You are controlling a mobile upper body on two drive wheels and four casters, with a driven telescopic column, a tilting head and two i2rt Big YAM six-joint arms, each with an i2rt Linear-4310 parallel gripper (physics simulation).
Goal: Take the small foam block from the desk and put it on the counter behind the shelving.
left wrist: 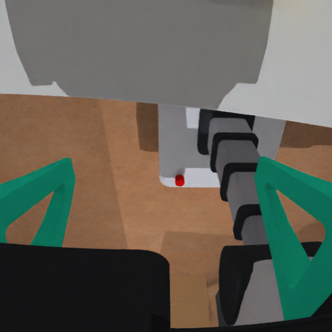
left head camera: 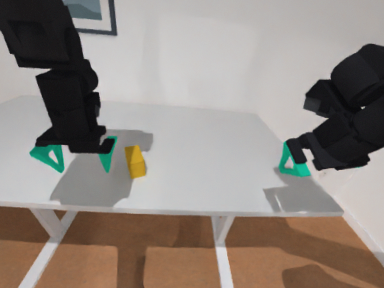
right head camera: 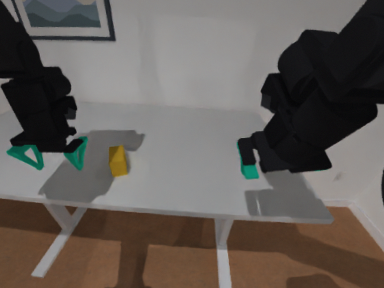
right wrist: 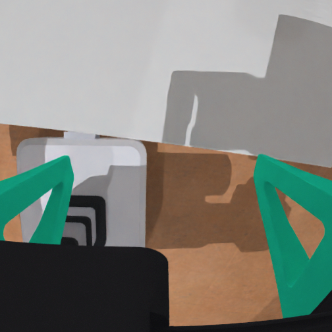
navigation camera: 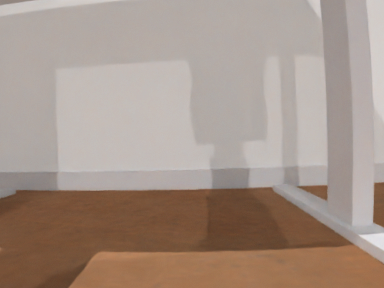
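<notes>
The small foam block is yellow and lies on the white desk, left of the middle in both head views. My left gripper is open with nothing between its green fingers. It hangs above the desk, to the left of the block and apart from it. My right gripper is open and empty near the desk's right end, far from the block; its fingers show partly in the head views. The block does not show in the wrist views. The counter and the shelving do not show.
The desk's front edge crosses the head views, with white legs below it on the brown floor. A wall stands behind and at the right. A framed picture hangs on the wall. My base shows below the desk edge.
</notes>
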